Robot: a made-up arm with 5 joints.
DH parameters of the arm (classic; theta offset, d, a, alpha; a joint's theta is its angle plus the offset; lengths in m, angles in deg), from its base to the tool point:
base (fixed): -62.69 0 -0.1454 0
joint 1: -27.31 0.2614 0.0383 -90
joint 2: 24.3 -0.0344 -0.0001 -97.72
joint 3: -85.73 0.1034 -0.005 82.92
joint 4: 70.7 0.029 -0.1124 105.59
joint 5: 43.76 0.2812 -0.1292 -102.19
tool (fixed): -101.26 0.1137 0 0
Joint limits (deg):
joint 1: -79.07..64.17
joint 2: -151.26..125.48
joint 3: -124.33..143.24
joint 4: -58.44..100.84
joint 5: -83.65..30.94
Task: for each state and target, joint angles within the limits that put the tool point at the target. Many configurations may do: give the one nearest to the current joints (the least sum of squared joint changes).
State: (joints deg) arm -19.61 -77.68 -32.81 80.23 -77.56
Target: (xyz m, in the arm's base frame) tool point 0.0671 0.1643 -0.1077
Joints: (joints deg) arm -10.41 -50.35 -39.84 78.00 -66.95
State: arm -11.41 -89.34 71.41 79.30 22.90
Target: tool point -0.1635 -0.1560 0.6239
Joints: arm 3.39 -125.78 87.19 100.84 -16.23
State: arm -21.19 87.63 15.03 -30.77 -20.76
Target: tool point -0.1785 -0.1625 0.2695
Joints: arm -23.78 79.11 15.91 -26.42 -26.52
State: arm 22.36 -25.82 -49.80 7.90 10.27
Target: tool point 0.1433 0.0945 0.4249
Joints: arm 10.94 -7.32 -26.94 13.93 20.10
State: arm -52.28 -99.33 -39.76 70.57 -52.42
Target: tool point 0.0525 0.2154 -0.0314
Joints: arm -39.63 -80.61 -66.41 39.65 -51.97
